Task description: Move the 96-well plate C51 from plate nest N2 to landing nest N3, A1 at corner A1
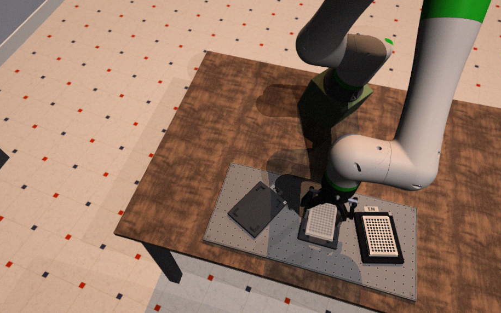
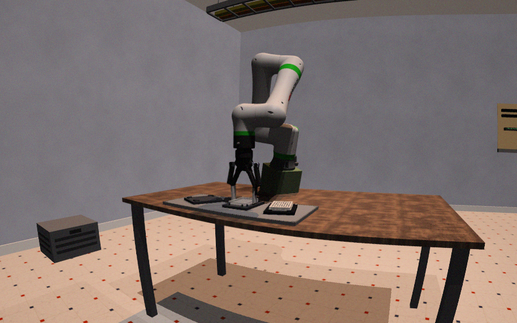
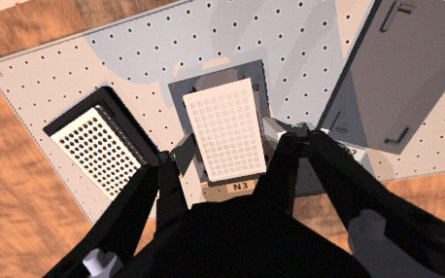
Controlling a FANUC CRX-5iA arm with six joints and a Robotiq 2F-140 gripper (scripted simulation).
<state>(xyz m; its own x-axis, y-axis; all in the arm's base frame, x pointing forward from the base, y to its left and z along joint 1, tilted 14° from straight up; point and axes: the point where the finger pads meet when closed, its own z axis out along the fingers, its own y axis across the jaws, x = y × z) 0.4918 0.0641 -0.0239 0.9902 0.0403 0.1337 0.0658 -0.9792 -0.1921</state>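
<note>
My hand is 20 mm above the white 96-well plate C51. Round my hand: N1 label: 100 mm behind, 150 mm to the left, 40 mm below; N3 label: 100 mm behind, 10 mm to the right, 40 mm below; landing nest N3: 40 mm below.
</note>
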